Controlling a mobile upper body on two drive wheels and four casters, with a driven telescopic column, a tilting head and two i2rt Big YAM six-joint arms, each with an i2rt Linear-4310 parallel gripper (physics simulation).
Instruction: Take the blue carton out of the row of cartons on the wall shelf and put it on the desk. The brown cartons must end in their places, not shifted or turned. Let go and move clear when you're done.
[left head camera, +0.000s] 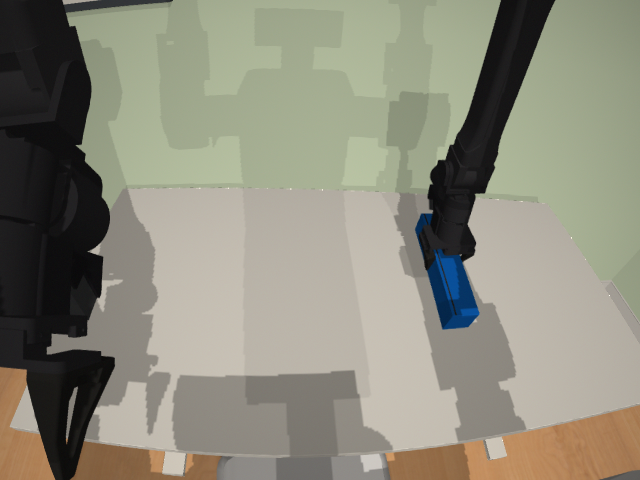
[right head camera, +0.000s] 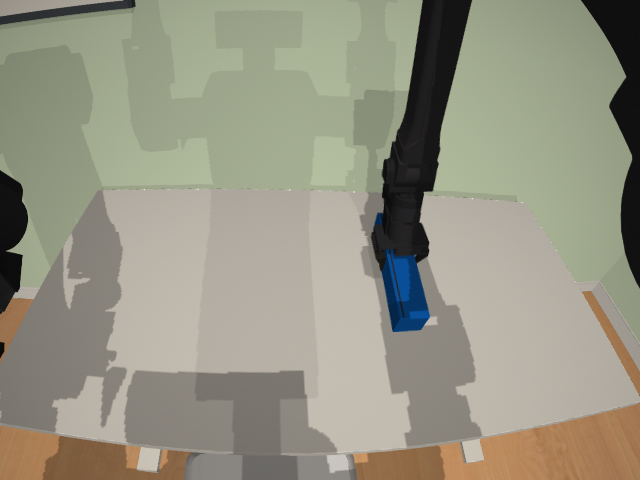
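Places are measured from the left arm's base along level axes (x ahead, y left, z up), in millimetres.
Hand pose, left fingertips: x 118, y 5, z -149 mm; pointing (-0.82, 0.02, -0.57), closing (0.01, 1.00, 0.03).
Note:
Each offset is from my left fingertips to the centre of the thing. "*": to the spot under its first point. Level surfaces: height alone.
The blue carton {dx +413, dy -535, dz -312 mm} (left head camera: 454, 281) (right head camera: 405, 284) is long and lies lengthwise from back to front, right of centre, seen from above. It is held somewhat above the pale desk {dz -438 mm} (left head camera: 201, 289) (right head camera: 155, 289). My right gripper (left head camera: 448, 258) (right head camera: 403, 258) is shut on it, with fingers at its two long sides near the back half; the far finger is partly hidden. My left gripper (left head camera: 64, 361) is open and empty at the left edge of the left head camera view, well away from the carton. The wall shelf and the brown cartons do not show.
The green wall (left head camera: 294, 103) (right head camera: 258, 108) stands behind the desk's back edge. A grey rounded object (left head camera: 232, 469) (right head camera: 199, 467) shows below the desk's front edge. A dark-edged panel {* dx +901, dy +202, dz +118 mm} (left head camera: 121, 4) (right head camera: 67, 12) is at the top left. Arm shadows fall across wall and desk.

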